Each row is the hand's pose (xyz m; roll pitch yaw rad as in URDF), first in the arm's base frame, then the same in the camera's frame.
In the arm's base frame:
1: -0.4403 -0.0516 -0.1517 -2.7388 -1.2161 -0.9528
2: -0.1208 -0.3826 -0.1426 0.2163 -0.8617 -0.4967
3: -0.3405 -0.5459 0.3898 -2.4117 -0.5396 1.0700
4: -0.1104 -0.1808 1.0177 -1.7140 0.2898 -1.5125
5: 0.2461 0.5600 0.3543 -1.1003 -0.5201 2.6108
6: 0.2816 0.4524 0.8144 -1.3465 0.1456 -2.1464
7: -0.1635 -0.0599 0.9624 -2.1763 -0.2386 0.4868
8: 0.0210 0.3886 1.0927 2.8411 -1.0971 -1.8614
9: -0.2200 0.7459 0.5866 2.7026 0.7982 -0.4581
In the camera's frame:
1: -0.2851 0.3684 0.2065 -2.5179 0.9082 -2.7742
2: -0.0304 0.2953 -0.1697 1.4359 1.0224 -2.0582
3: -0.5129 0.4379 -0.4941 -0.0471 -0.1453 -2.0749
4: -1.0391 -0.0945 -0.6362 1.8513 0.6389 0.7609
5: -0.5797 -0.6369 0.1453 2.5616 -0.3582 2.8849
6: -0.9018 -0.7122 -0.1940 2.6865 0.3595 1.4166
7: -1.0598 -0.1065 -0.4951 -0.0536 0.1022 -1.5112
8: -1.2300 -0.5333 -0.2925 1.7636 0.8565 2.9251
9: -1.0514 -0.4221 0.3380 -0.9834 0.0893 -0.1632

